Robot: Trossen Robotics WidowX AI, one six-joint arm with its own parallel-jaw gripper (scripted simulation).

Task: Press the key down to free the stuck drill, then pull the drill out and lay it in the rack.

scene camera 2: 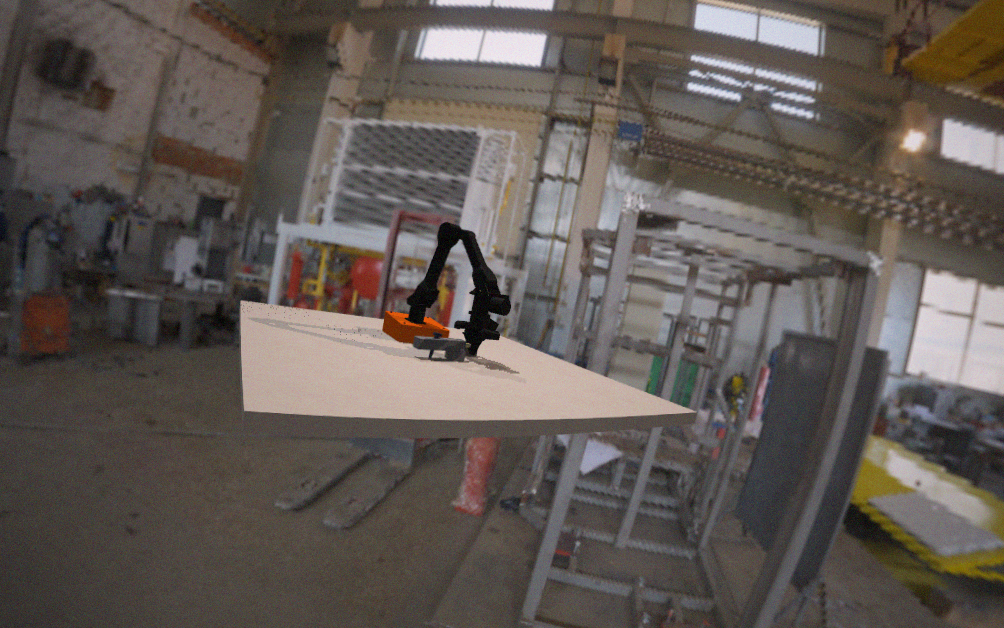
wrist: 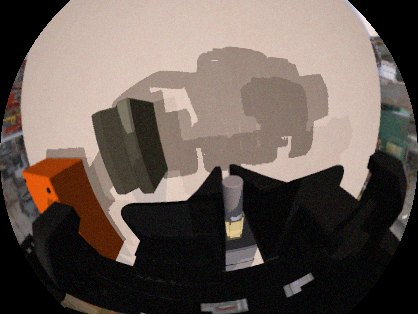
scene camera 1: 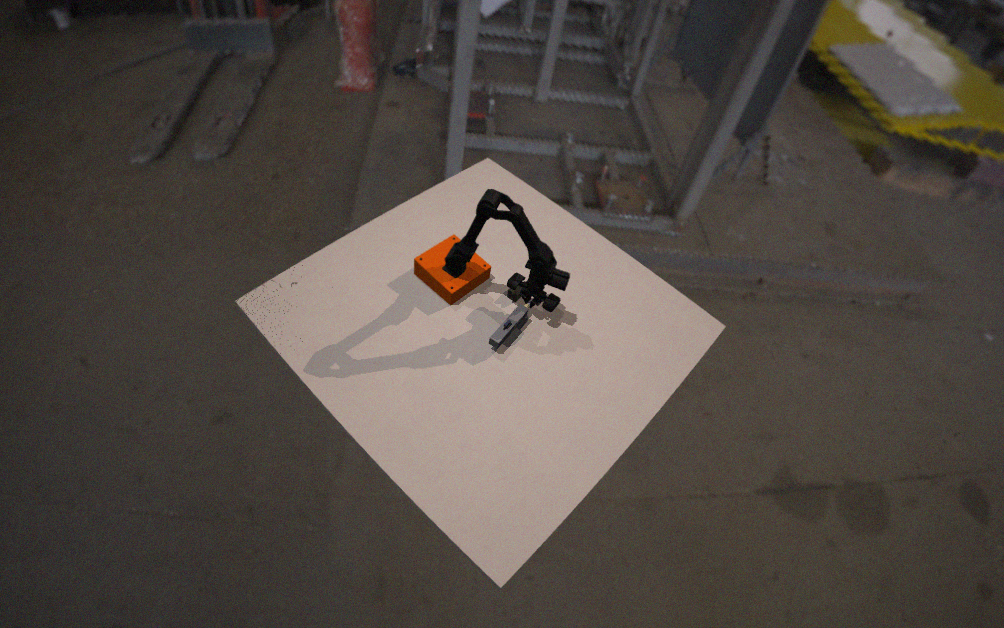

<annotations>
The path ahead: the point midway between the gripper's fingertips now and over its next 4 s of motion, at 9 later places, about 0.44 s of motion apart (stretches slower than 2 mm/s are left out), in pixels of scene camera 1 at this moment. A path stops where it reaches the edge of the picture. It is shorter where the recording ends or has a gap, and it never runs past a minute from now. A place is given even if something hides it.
The gripper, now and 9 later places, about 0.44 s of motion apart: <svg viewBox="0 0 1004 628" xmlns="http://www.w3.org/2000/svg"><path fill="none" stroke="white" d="M529 306L532 304L532 303L532 304L531 305L530 306L530 306L530 306L533 303L535 300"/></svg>
</annotations>
